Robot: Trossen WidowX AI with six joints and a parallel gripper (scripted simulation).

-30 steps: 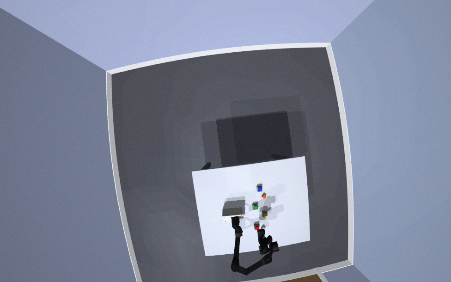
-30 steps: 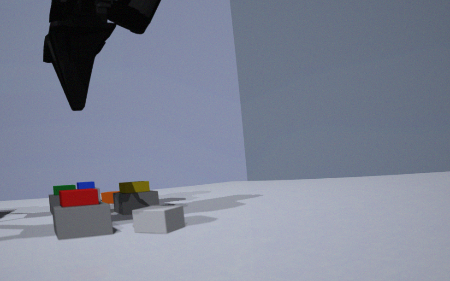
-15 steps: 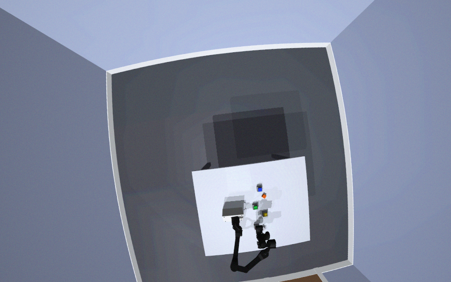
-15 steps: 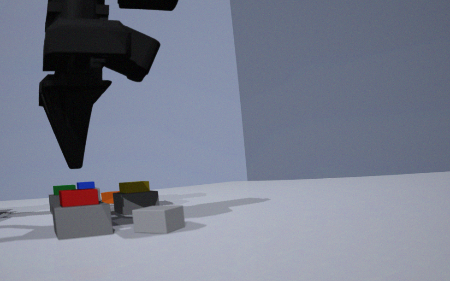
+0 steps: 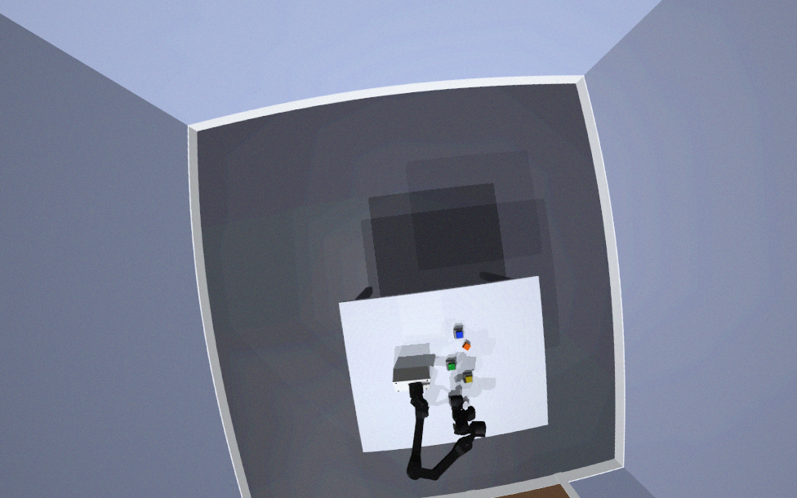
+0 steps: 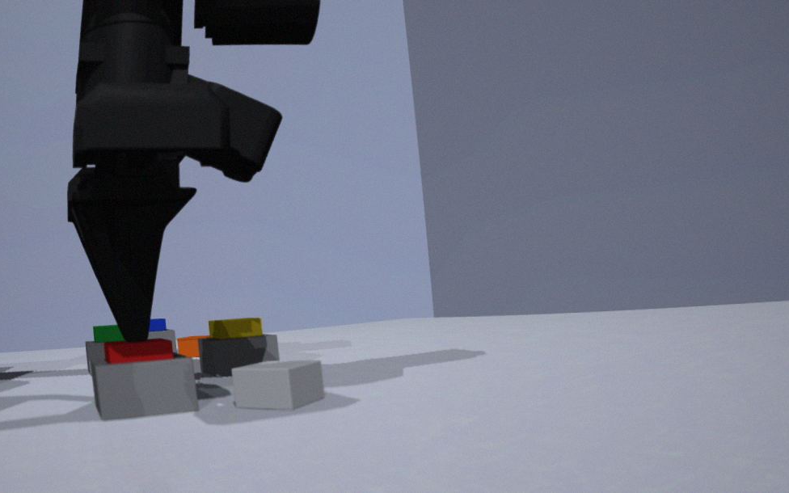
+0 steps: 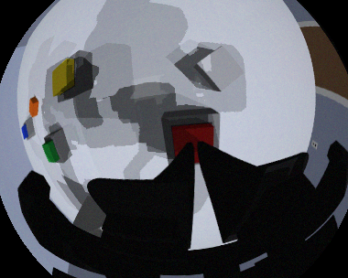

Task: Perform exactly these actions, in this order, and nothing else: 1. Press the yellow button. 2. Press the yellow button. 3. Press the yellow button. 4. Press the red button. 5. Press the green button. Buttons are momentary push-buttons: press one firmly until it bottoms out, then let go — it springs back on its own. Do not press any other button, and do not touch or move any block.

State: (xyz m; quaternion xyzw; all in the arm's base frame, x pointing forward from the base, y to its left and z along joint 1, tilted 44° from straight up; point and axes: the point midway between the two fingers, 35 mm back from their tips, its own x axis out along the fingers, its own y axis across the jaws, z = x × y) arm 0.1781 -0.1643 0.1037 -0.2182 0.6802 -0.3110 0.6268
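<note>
Now: gripper tip 1 cm above the red button. The rest, counted from my gripper tip: yellow button 12 cm to the left, 10 cm ahead; green button 21 cm to the left, 2 cm ahead; grey block 6 cm ahead, 4 cm to the right, 2 cm below.
</note>
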